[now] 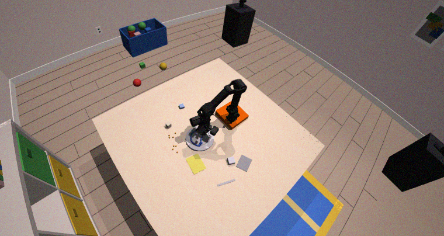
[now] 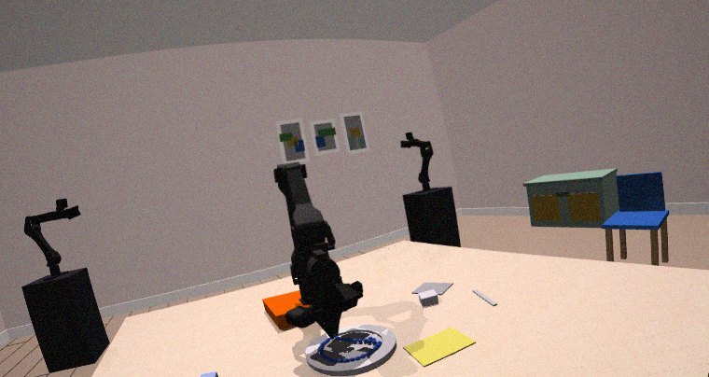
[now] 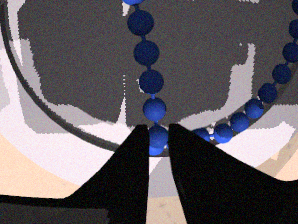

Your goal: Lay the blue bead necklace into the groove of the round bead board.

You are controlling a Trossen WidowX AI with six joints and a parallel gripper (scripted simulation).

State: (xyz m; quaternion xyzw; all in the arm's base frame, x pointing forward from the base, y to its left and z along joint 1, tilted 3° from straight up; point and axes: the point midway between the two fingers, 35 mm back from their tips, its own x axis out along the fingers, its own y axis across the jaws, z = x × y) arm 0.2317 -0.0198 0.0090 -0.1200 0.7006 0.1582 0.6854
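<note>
Right now my gripper tip is 5 cm short of the round bead board, 2 cm to the right of it and 1 cm above it. Round my gripper tip: yellow sheet 18 cm ahead, 16 cm to the left, 2 cm below; small grey block 28 cm to the left, 2 cm behind, 1 cm below; pale cube 19 cm to the right, 19 cm ahead.
</note>
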